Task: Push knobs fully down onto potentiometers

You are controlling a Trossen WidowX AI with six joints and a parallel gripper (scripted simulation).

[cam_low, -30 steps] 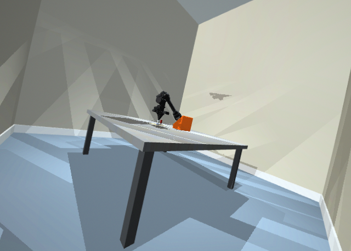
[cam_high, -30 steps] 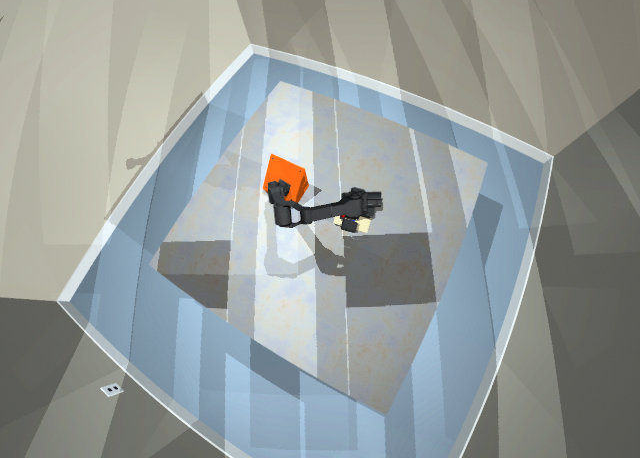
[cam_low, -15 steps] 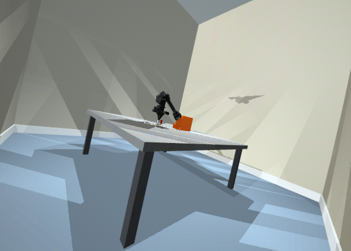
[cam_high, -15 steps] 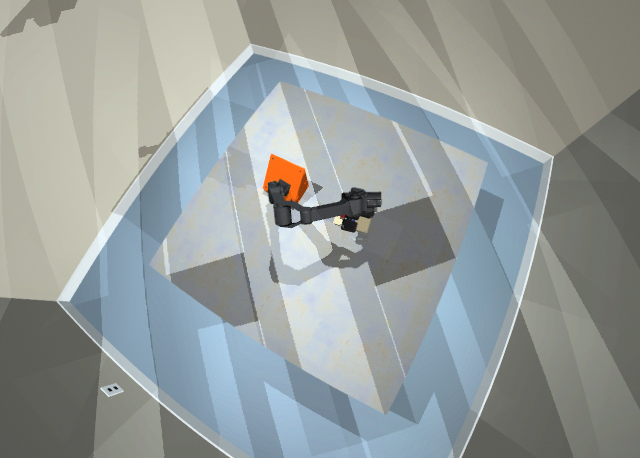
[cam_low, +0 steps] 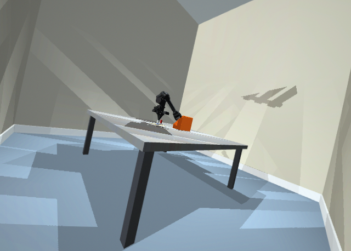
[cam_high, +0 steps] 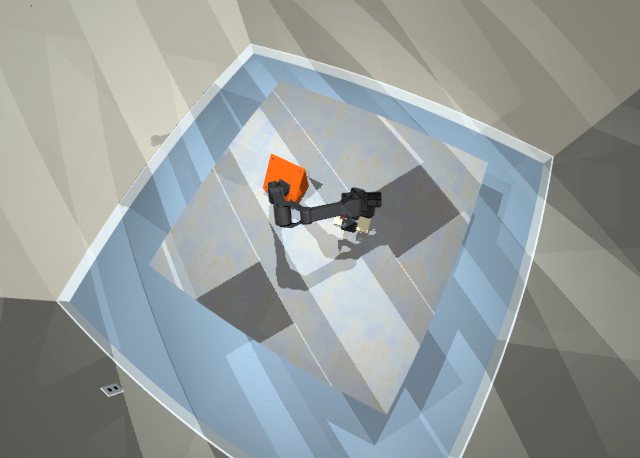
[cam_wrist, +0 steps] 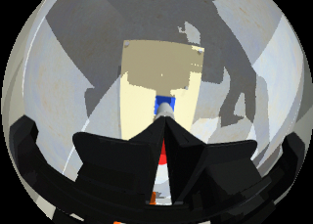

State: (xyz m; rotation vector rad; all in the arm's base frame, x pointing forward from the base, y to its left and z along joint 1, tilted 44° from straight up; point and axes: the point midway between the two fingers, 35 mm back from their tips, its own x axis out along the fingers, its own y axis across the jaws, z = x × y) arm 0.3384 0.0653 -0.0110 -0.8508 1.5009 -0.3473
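Now: gripper tip 4 cm past the red knob, 1 cm to the left of it and 1 cm above it.
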